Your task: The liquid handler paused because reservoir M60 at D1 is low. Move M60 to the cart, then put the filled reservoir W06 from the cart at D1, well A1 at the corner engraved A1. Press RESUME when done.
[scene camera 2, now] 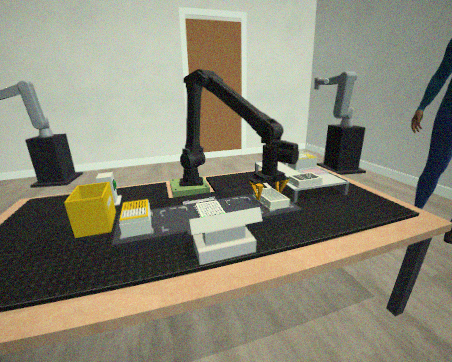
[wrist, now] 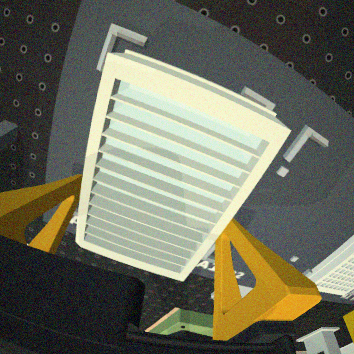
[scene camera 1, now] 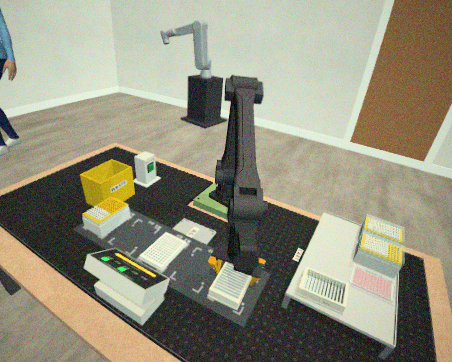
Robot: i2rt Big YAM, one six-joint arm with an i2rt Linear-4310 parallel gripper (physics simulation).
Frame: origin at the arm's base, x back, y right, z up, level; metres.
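Seen in the pictures: gripper, fingertip midpoint: (scene camera 2: 268,197) (wrist: 152,201) (scene camera 1: 234,278); arm's base, link origin: (scene camera 2: 191,183) (scene camera 1: 224,198).
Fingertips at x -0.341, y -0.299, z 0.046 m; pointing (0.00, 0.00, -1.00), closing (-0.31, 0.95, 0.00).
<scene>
Offsets run from my fingertips to a thing's top centre. "spot": to the spot under its first point. Level surfaces: height alone.
The cream slotted reservoir M60 @[dx -0.016, dy -0.004, dz +0.023 m] (scene camera 1: 230,285) (scene camera 2: 275,198) (wrist: 170,150) sits at D1, at the right end of the grey deck @[dz -0.014 m] (scene camera 1: 190,274). My gripper (scene camera 1: 237,269) (scene camera 2: 270,192) (wrist: 152,201) is open and empty. Its yellow fingers straddle the long sides of M60, close to them, near the end by the deck's A1 lettering. Whether they touch is unclear. The other slotted reservoir, W06 @[dx +0.123, dy -0.213, dz +0.029 m] (scene camera 1: 322,288) (scene camera 2: 306,179), lies on the white cart (scene camera 1: 312,250), near its front left corner. The control panel @[spot: dx -0.208, dy +0.191, dz +0.063 m] (scene camera 1: 127,270) (scene camera 2: 225,222) stands before the deck; its button words are too blurred to read.
A white well plate @[dx -0.058, dy +0.230, dz +0.000 m] (scene camera 1: 164,250) (scene camera 2: 209,207) and a yellow-topped tip box @[dx -0.100, dy +0.475, dz +0.051 m] (scene camera 1: 106,217) (scene camera 2: 135,217) stand left of M60 on the deck. The yellow waste bin @[dx +0.017, dy +0.659, dz +0.073 m] (scene camera 1: 107,187) (scene camera 2: 90,210) is beyond. A pink plate @[dx +0.247, dy -0.323, dz +0.012 m] (scene camera 1: 372,283) and tip boxes @[dx +0.355, dy -0.310, dz +0.068 m] (scene camera 1: 379,252) occupy the cart's right side.
</scene>
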